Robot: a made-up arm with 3 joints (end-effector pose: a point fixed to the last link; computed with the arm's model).
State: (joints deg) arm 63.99 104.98 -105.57
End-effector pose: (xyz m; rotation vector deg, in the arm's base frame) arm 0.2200 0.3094 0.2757 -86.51 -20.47 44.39
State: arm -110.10 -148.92 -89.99
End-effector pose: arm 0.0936 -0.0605 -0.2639 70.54 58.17 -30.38
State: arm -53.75 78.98 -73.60
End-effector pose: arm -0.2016 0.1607 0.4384 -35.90 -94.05 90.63
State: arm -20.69 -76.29 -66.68
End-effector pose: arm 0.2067 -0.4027 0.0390 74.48 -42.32 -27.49
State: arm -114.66 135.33 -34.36
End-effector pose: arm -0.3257 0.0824 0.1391 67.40 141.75 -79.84
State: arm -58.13 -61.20 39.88
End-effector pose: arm 0.1198 0.1900 -0.1114 36.27 64.35 71.69
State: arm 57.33 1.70 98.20
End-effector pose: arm -0.2797 -0.0814 -0.1605 47.63 89.85 -43.57
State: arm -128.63 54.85 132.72
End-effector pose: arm 0.4756 0.0264 0.1879 -110.97 25.39 18.82
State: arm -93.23 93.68 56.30
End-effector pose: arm 0.2881 0.1725 0.3888 -87.53 -31.81 26.14
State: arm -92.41 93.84 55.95
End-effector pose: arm 0.2885 0.1699 0.3894 -87.70 -31.56 25.66
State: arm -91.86 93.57 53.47
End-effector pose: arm 0.2811 0.1785 0.3877 -87.36 -32.84 27.39
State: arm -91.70 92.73 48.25
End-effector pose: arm 0.2623 0.2001 0.3833 -86.20 -36.11 31.99
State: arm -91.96 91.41 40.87
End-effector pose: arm 0.2309 0.2291 0.3775 -84.01 -40.98 38.89
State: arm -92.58 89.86 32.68
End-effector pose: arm 0.1908 0.2565 0.3726 -80.89 -46.54 46.74
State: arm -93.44 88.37 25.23
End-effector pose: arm 0.1500 0.2758 0.3700 -77.38 -51.71 54.02
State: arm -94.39 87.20 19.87
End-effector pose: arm 0.1179 0.2862 0.3693 -74.34 -55.56 59.46
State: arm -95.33 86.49 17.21
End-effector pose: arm 0.0997 0.2908 0.3692 -72.47 -57.69 62.56
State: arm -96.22 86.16 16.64
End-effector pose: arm 0.0929 0.2928 0.3690 -71.68 -58.51 63.85
